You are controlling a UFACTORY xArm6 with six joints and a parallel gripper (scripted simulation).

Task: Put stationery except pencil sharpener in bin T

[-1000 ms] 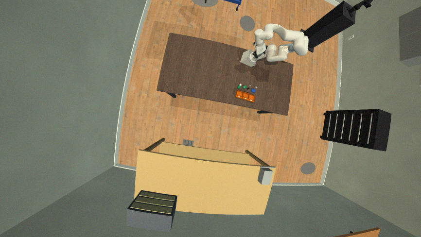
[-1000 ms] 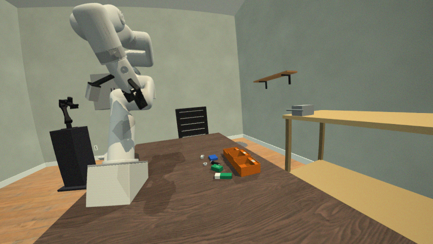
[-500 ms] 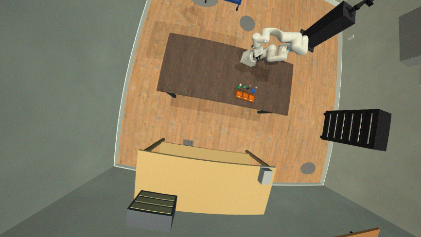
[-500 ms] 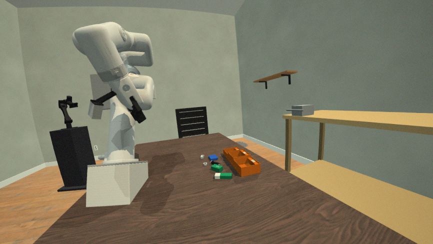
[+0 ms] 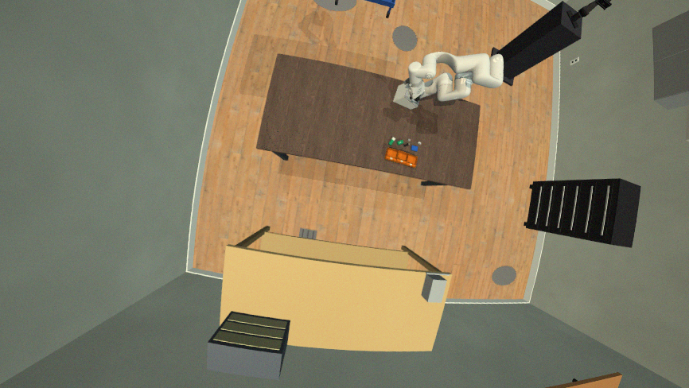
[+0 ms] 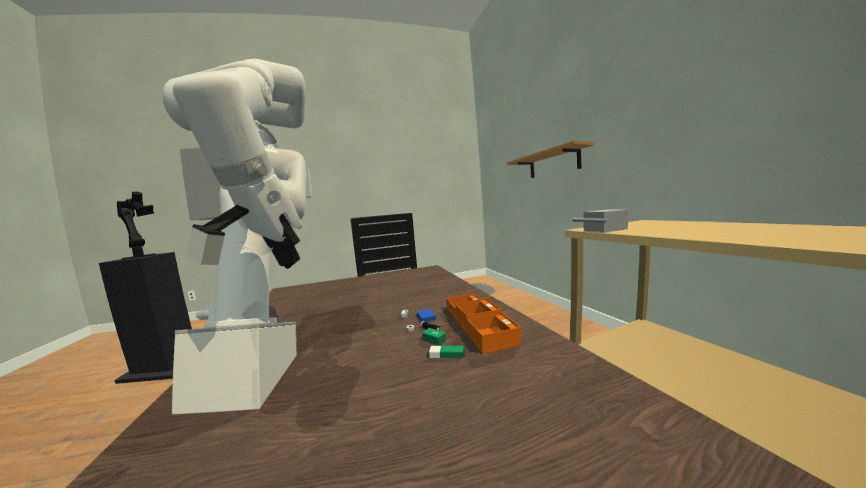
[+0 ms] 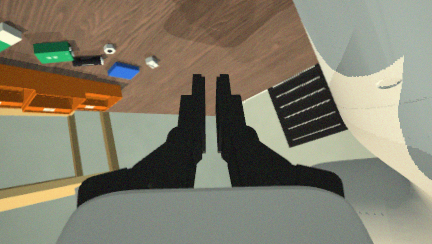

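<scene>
Right now my hand is 38 cm short of the orange bin, 8 cm to the right of it and 20 cm above it. The rest, counted from my hand: white hex nut: 22 cm ahead, 10 cm to the left, 22 cm below; green 9V battery: 26 cm ahead, 4 cm to the left, 22 cm below; black cylinder: 26 cm ahead, 9 cm to the left, 22 cm below.
</scene>
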